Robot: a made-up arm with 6 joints.
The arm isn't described. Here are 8 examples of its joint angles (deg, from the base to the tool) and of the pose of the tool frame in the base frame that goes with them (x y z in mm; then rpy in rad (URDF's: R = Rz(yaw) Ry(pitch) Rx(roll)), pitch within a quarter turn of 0, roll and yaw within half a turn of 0).
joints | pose
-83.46 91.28 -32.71 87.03 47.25 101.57 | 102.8 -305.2 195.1 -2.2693 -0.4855 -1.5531
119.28 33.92 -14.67 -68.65 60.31 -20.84 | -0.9 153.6 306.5 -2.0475 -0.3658 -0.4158
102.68 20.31 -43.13 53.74 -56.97 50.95 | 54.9 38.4 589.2 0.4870 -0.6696 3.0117
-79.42 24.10 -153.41 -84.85 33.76 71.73 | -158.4 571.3 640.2 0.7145 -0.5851 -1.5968
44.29 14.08 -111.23 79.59 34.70 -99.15 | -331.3 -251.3 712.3 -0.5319 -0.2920 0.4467
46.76 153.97 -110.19 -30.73 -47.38 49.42 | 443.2 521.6 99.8 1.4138 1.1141 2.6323
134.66 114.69 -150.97 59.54 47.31 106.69 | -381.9 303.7 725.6 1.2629 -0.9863 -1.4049
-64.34 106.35 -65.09 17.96 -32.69 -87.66 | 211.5 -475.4 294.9 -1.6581 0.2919 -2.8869
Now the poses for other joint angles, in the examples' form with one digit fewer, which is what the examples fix.
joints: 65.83 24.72 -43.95 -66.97 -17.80 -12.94
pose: 18 103 575 -1.047 0.021 -0.079
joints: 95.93 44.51 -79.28 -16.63 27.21 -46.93
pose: -2 135 708 -1.302 0.508 0.102
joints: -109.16 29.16 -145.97 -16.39 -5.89 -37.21
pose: 175 495 731 0.540 -0.390 -2.958
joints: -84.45 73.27 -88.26 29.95 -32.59 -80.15
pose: 7 -322 720 -0.518 0.580 -2.681
